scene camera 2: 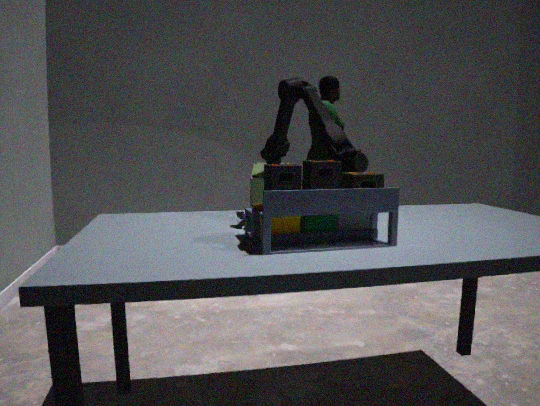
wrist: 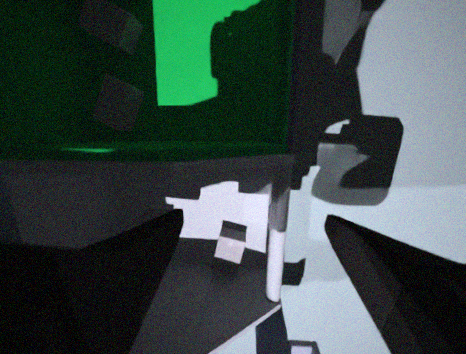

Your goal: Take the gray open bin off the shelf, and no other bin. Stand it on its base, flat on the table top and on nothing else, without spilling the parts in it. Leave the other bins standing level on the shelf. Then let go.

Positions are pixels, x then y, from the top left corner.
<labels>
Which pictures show my gripper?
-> The wrist view only.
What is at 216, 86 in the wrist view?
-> A green bin.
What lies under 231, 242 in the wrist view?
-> A small gray part.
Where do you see a small gray part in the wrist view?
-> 118, 103
</labels>
